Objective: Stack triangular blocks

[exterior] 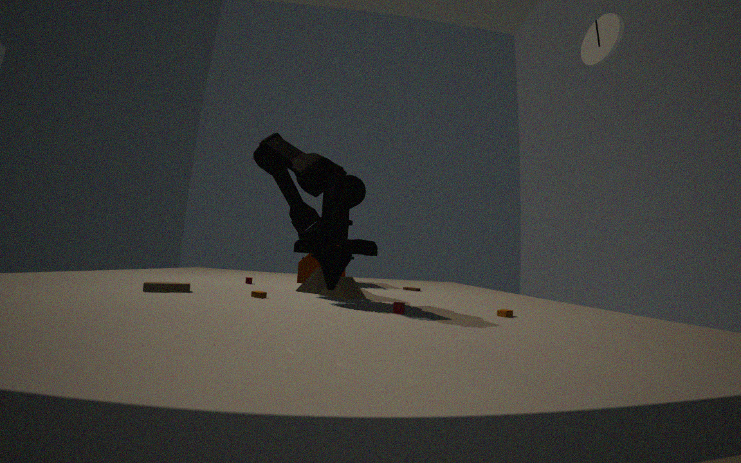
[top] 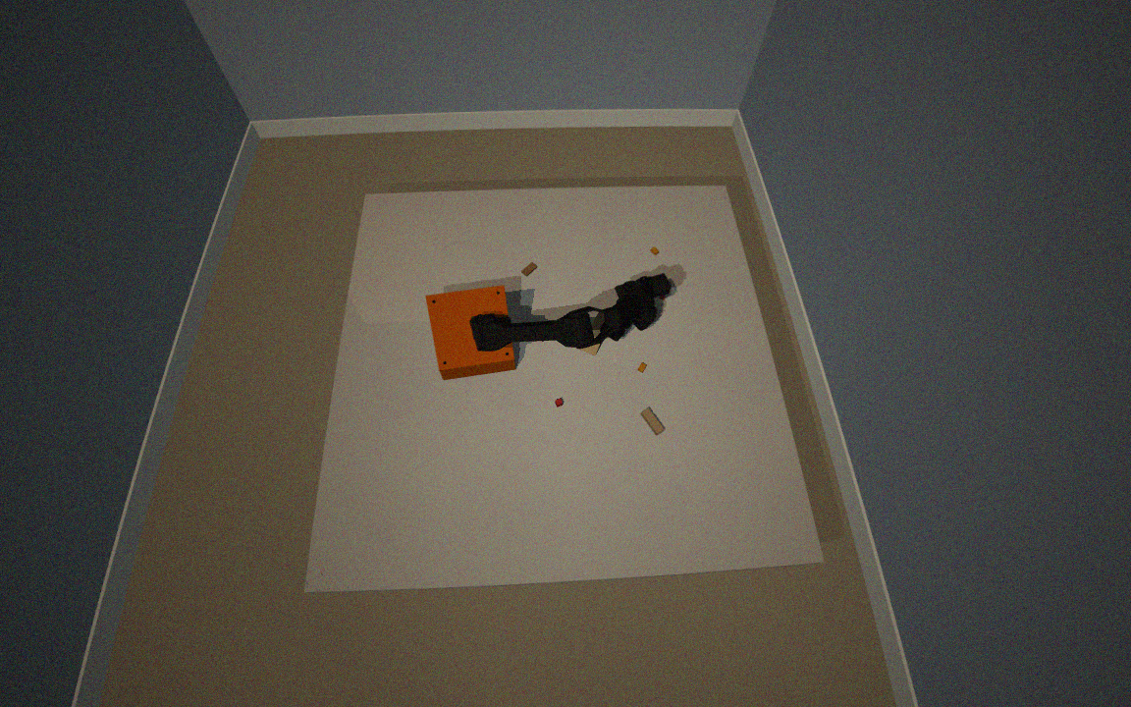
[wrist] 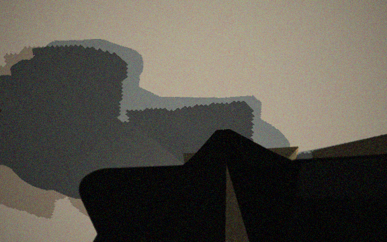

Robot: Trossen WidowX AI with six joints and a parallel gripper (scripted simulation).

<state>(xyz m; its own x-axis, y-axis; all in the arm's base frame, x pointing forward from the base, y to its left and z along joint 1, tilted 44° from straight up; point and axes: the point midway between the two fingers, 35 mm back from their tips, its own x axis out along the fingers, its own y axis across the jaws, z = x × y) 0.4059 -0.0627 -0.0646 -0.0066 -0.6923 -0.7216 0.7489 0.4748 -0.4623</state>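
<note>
Right now the triangular block is 40 mm behind my gripper tip and 30 mm to the left of it.
</note>
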